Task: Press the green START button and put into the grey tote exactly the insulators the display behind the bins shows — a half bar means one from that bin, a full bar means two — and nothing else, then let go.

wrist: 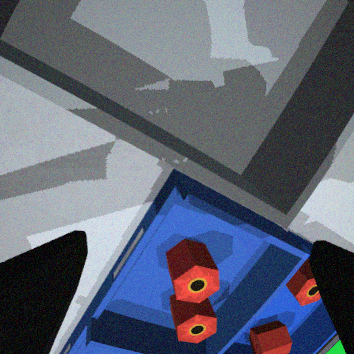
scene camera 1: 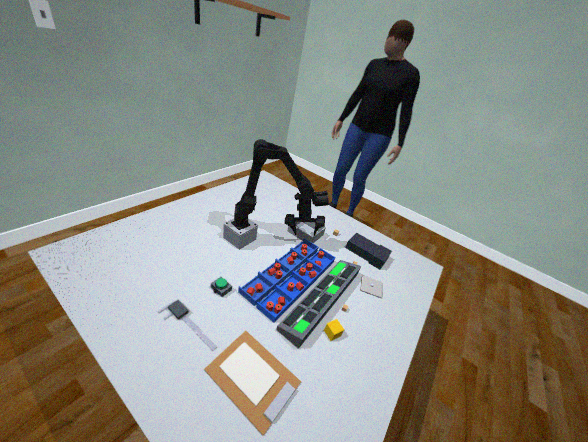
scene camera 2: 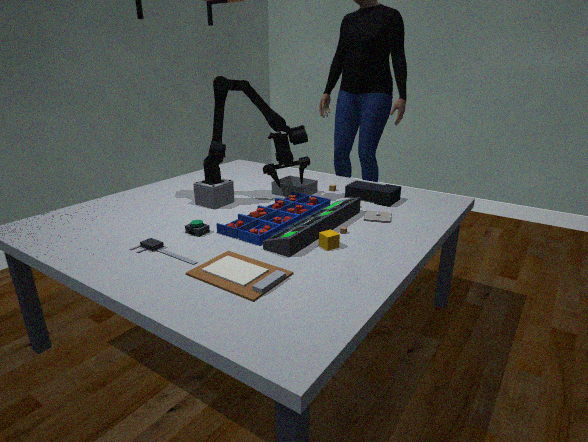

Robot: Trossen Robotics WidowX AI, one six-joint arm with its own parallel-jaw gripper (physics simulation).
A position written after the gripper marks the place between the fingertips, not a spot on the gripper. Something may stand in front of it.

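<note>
The gripper [wrist: 201, 248] is open and holds nothing. The scene also has a grey tote [wrist: 247, 104] and a black box [scene camera 2: 386, 195]; scene camera 1 shows the box [scene camera 1: 376, 255] too.
</note>
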